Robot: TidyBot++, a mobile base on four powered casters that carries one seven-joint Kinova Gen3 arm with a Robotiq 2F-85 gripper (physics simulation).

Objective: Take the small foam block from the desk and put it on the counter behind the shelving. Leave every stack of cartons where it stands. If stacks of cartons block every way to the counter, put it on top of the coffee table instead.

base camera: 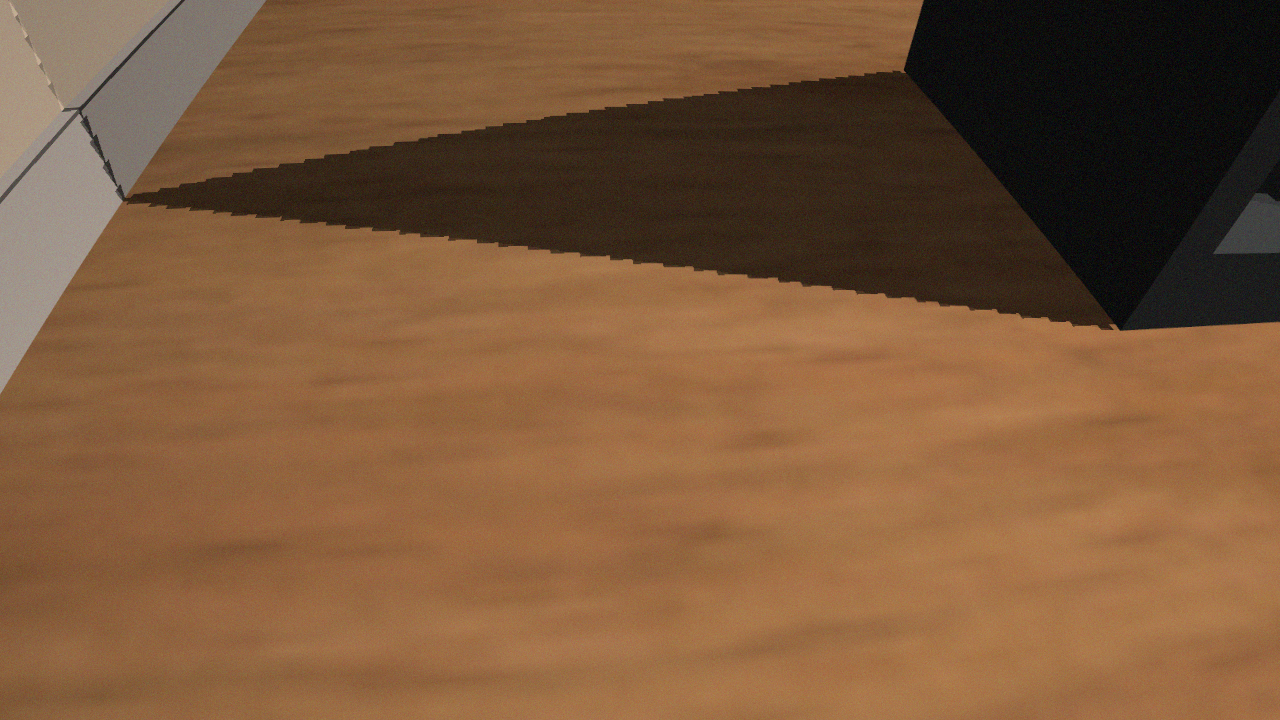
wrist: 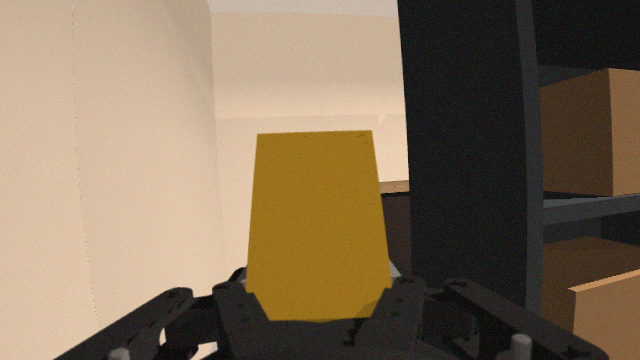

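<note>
The foam block, yellow, stands upright between the fingers of my gripper in the wrist view. The gripper is shut on it. The dark shelving is on the right in both views, its end panel facing the gap beside the wall. Past that end panel, partly hidden by the block and the shelving, a piece of furniture with a light brown top and dark side shows in the wrist view; it may be the counter. No desk or coffee table shows.
A cream wall with a pale baseboard runs along the left. A far wall closes the gap. Brown boxes sit on the shelves at the right. The wooden floor carries the shelving's dark shadow.
</note>
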